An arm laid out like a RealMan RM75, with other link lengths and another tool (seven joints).
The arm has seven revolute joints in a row. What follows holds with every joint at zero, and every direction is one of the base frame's.
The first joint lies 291 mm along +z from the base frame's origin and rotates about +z.
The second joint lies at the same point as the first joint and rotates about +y.
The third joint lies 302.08 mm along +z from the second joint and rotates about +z.
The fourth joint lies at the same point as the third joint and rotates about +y.
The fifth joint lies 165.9 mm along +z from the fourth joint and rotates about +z.
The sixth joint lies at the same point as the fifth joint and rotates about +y.
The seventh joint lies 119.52 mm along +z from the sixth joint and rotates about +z.
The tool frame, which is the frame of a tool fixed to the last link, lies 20 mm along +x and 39 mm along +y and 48 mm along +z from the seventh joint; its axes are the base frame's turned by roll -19.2, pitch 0 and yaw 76.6 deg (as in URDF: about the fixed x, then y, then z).
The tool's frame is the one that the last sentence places.
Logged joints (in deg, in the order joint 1, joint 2, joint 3, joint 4, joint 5, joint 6, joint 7), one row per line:
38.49 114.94 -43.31 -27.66 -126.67 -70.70 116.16
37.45 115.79 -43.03 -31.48 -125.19 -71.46 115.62
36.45 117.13 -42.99 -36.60 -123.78 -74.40 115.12
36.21 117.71 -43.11 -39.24 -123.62 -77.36 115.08
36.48 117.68 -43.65 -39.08 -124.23 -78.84 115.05
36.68 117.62 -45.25 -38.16 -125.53 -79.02 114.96
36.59 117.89 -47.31 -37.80 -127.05 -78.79 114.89
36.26 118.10 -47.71 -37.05 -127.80 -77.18 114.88
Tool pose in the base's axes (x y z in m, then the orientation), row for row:
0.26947 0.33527 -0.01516 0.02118 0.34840 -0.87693 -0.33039
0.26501 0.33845 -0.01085 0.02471 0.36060 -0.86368 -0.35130
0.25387 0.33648 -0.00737 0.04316 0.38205 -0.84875 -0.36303
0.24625 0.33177 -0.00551 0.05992 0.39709 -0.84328 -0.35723
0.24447 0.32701 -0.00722 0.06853 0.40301 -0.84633 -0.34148
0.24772 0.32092 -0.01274 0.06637 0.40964 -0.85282 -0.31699
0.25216 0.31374 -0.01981 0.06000 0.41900 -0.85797 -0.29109
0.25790 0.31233 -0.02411 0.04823 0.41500 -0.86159 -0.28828
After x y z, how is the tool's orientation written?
As a quaternion, w x y z.
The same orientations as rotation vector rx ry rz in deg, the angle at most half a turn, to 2 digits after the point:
61.88 -155.75 -58.68
63.91 -153.06 -62.26
66.94 -148.72 -63.61
68.87 -146.26 -61.96
69.54 -146.03 -58.92
70.77 -147.34 -54.77
72.67 -148.80 -50.48
72.49 -150.50 -50.36

